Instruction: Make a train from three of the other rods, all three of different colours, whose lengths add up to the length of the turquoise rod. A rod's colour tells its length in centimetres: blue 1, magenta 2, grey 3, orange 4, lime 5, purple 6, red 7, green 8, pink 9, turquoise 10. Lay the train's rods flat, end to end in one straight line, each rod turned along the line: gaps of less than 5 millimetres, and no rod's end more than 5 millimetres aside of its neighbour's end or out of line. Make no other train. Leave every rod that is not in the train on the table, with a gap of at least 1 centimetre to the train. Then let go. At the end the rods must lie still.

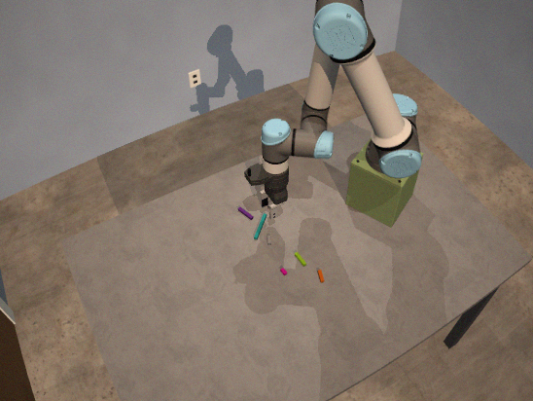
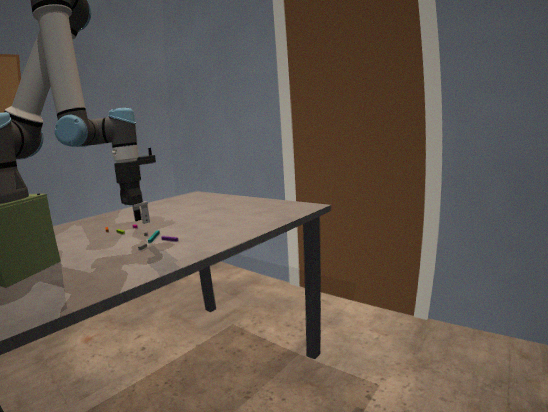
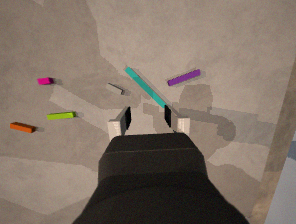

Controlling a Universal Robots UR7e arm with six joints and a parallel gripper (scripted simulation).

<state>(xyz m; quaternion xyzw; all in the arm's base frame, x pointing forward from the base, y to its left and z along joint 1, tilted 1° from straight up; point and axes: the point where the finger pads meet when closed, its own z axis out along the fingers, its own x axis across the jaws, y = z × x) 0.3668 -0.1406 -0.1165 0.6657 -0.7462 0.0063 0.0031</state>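
Right now my hand is 18 cm to the right of the magenta rod, 7 cm short of it and 7 cm above it. Also, from my hand: turquoise rod (7 cm below, 3 cm ahead); then purple rod (8 cm to the right, 7 cm below, 4 cm ahead); then lime rod (17 cm to the left, 7 cm below, 1 cm ahead).
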